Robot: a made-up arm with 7 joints.
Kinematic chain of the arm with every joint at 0, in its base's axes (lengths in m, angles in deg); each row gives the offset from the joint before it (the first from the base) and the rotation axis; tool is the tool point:
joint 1: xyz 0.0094 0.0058 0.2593 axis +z
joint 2: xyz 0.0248 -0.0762 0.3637 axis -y
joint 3: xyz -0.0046 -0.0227 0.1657 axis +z
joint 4: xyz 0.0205 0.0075 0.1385 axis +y
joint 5: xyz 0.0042 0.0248 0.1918 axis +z
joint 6: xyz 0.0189 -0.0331 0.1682 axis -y
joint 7: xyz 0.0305 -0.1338 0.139 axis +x
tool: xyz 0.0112 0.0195 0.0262
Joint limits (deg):
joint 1: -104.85..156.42
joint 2: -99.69..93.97
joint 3: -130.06..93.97
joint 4: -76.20..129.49
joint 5: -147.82..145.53
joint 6: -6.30..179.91
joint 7: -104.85..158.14
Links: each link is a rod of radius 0.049 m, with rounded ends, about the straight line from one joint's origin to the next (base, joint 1, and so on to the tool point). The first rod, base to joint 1, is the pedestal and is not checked.
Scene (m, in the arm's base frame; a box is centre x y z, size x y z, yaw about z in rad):
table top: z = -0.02
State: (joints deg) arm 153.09 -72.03 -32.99 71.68 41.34 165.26 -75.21
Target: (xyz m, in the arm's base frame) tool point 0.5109 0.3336 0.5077
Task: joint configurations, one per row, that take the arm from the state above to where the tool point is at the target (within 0.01 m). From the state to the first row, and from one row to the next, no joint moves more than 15 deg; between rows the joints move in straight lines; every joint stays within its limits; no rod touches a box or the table.
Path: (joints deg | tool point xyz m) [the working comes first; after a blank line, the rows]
Joints at the target: 77.53 -88.88 -44.45 68.97 40.39 130.89 -79.58
Straight joint move there: clear.

1: 140.50 -74.84 -34.90 71.23 41.18 159.53 -75.94 | -0.0744 0.5291 0.5598
2: 127.90 -77.65 -36.81 70.78 41.02 153.80 -76.67 | 0.0487 0.5489 0.5518
3: 115.31 -80.45 -38.72 70.32 40.87 148.07 -77.39 | 0.1758 0.5392 0.5427
4: 102.72 -83.26 -40.63 69.87 40.71 142.35 -78.12 | 0.3000 0.4993 0.5322
5: 90.13 -86.07 -42.54 69.42 40.55 136.62 -78.85 | 0.4141 0.4300 0.5205
6: 77.53 -88.88 -44.45 68.97 40.39 130.89 -79.58 | 0.5109 0.3336 0.5077

